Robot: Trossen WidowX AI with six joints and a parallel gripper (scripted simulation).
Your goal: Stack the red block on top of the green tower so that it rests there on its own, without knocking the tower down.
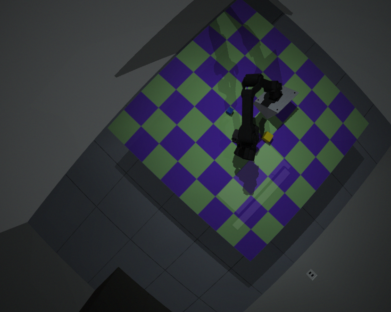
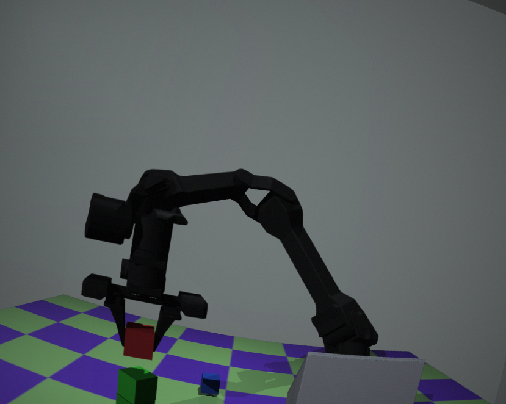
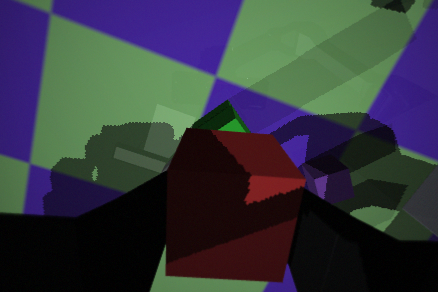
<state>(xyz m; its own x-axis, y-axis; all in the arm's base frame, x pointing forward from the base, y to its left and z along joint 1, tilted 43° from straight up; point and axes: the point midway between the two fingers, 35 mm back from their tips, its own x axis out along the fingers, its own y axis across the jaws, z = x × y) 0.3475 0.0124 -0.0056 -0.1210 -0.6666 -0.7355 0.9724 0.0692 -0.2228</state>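
The small purple block lies 130 mm behind my gripper tip, 30 mm to the left of it and 110 mm below it. The rest, counted from my gripper tip: yellow block 150 mm behind, 120 mm to the left, 100 mm below; then blue block 120 mm behind, 170 mm to the right, 110 mm below; then red block 10 mm above.
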